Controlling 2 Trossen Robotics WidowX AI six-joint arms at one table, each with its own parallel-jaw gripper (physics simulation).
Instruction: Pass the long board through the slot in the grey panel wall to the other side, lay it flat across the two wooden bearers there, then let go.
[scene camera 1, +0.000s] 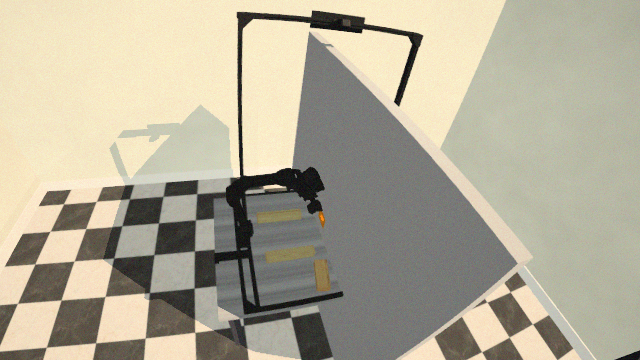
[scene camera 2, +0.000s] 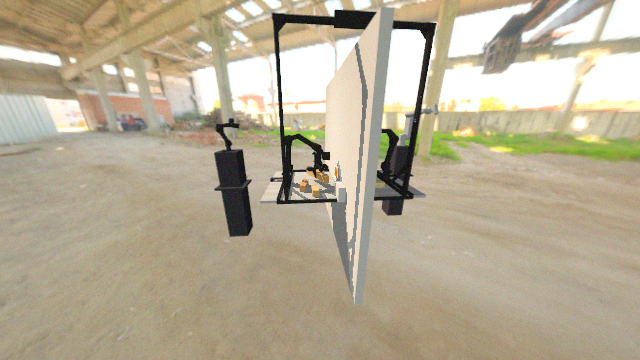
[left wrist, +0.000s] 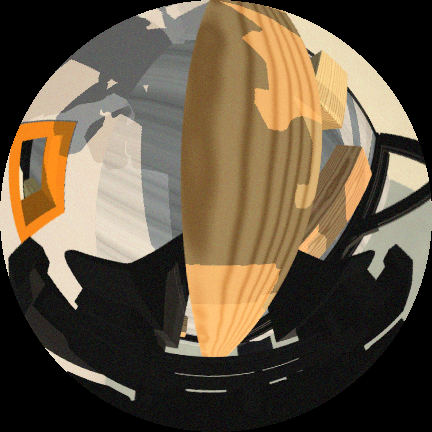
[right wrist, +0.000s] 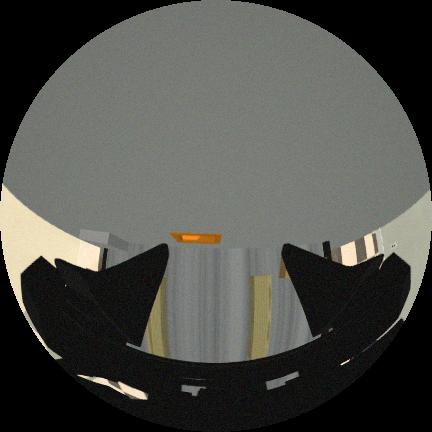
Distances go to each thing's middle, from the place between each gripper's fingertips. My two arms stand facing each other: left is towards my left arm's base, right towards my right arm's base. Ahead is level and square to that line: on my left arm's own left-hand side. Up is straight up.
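Scene:
The orange-framed slot (left wrist: 32, 212) is 170 mm below my right hand, and it is also 80 mm to the left of that hand and 40 mm behind it.
My left hand is 4 cm below the orange-framed slot, 1 cm short of it and 19 cm to the left of it.

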